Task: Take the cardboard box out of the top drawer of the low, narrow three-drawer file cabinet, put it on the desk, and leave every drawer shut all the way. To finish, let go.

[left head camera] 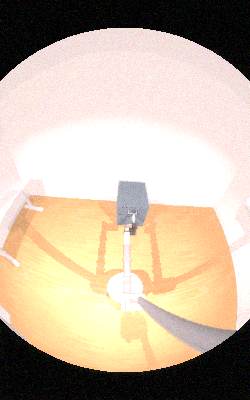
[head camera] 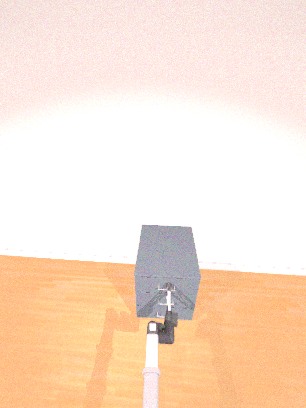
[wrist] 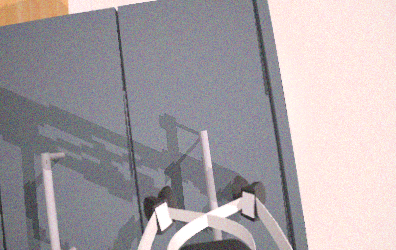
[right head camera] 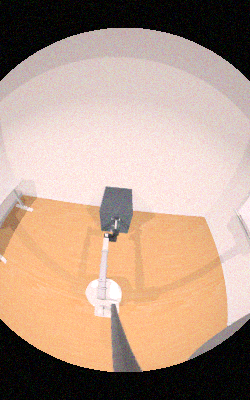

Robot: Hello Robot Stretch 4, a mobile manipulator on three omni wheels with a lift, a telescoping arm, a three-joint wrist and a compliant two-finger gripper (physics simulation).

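Places are measured from the robot's base along level axes (x right, y ahead, z up), in millimetres.
Pixels of known places: gripper, between the fingertips: (left head camera: 132, 211) (head camera: 168, 286) (wrist: 203, 195) (right head camera: 115, 217).
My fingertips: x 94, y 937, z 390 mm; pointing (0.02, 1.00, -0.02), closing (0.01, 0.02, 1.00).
Behind a point stands the place of what it marks.
The low grey three-drawer cabinet (head camera: 166, 250) @[z 492, x 83, y 1166 mm] (left head camera: 132, 193) @[z 492, x 91, y 1171 mm] (right head camera: 118, 200) @[z 492, x 110, y 1161 mm] (wrist: 185, 65) @[z 390, x -47, y 940 mm] stands against the back wall. All its drawer fronts look flush, with thin dark seams between them. My gripper (head camera: 168, 287) @[z 390, x 94, y 937 mm] (wrist: 203, 195) @[z 390, x 94, y 937 mm] is at the top drawer's front. Its two dark fingertips stand apart, one on each side of the top drawer's upright-looking bar handle (wrist: 207, 167) @[z 398, x 61, y 906 mm] in the wrist view, with no visible grip on it. The second drawer's handle (wrist: 49, 200) @[z 245, x 73, y 907 mm] shows to the left there. The cardboard box does not show in any view.
White furniture with foot bars (left head camera: 34, 208) (right head camera: 24, 207), possibly the desk, stands at the left edge of both side head views. Something pale with a dark edge shows at the right edge of the right head view. The arm (head camera: 151, 357) @[z 500, x -2, y 495 mm] reaches across the wooden floor (head camera: 60, 320) @[z -28, x -708, y 916 mm].
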